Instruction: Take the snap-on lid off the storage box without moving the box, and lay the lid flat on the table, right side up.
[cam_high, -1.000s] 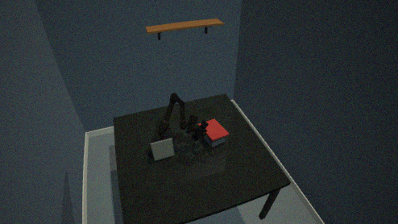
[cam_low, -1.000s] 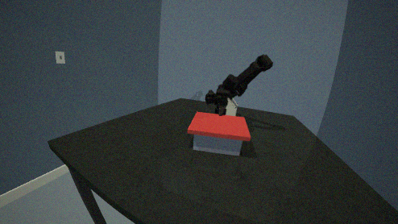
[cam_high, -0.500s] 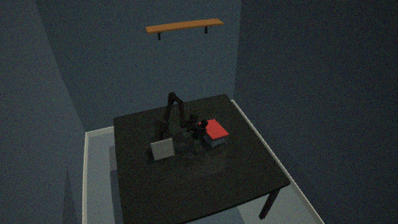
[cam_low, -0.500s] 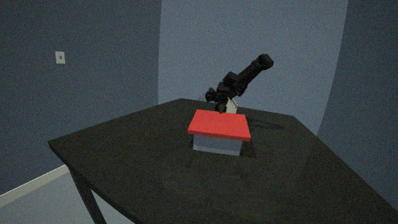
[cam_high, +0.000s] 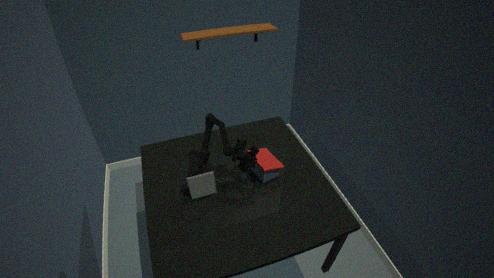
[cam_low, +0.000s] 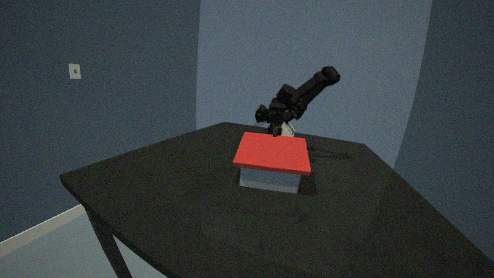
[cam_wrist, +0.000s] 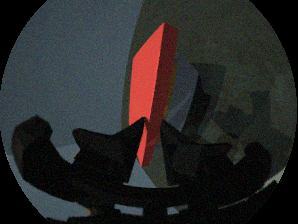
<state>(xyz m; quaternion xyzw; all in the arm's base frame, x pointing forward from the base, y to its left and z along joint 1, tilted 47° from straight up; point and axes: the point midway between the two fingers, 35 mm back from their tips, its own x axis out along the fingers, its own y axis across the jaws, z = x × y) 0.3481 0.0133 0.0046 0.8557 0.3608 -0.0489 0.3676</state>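
My gripper tip is 80 mm short of the lid, 20 mm above it and 10 mm to the right of it. The rest, counted from my gripper tip: storage box 90 mm below, 70 mm ahead, 10 mm to the left.
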